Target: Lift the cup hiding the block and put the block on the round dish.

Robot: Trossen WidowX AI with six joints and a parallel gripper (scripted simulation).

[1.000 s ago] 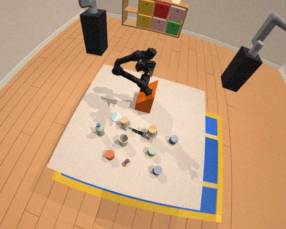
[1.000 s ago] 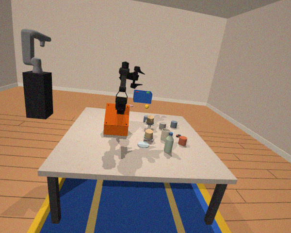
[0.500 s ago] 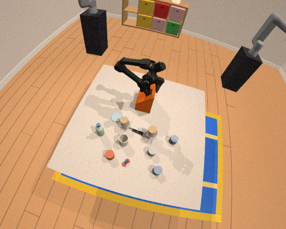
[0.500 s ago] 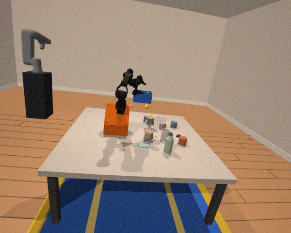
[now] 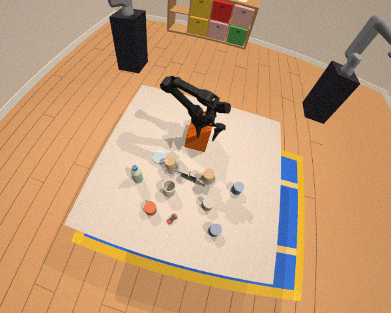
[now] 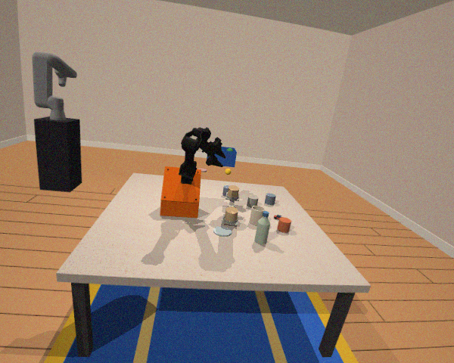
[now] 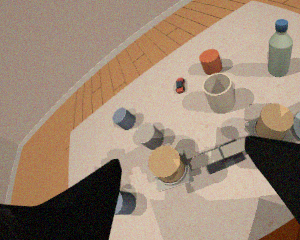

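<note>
Right now my gripper tip is 26 cm above the tan cup, 19 cm to the left of it and 6 cm short of it. The rest, counted from my gripper tip: green block: 28 cm below, 17 cm to the right, 6 cm ahead; then grey balance beam: 28 cm below, 8 cm ahead, 4 cm to the right; then balance: 30 cm below, 8 cm ahead, 4 cm to the right.
</note>
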